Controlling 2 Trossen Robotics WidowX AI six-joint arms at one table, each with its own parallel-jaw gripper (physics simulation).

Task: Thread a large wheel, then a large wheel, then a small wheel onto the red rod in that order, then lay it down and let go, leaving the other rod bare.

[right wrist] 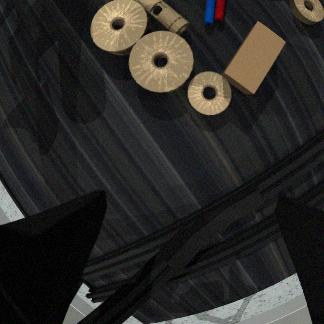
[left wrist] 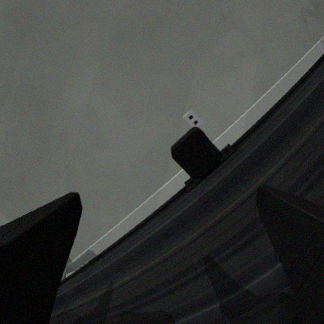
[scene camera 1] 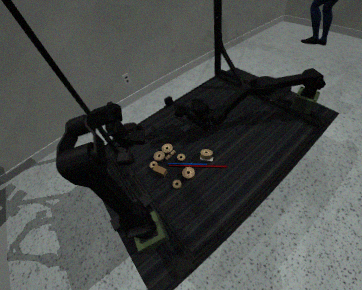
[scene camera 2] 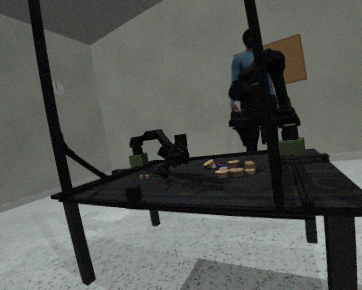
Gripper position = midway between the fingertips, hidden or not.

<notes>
My left gripper (left wrist: 169, 199) is open and holds nothing. My right gripper (scene camera 2: 254, 145) is open and holds nothing. Also in view: a tan block (right wrist: 256, 53).
My right gripper is seen too in the right wrist view (right wrist: 195, 203) and in scene camera 1 (scene camera 1: 135, 152). The left wrist view does not show the tan block: it is out of frame.
</notes>
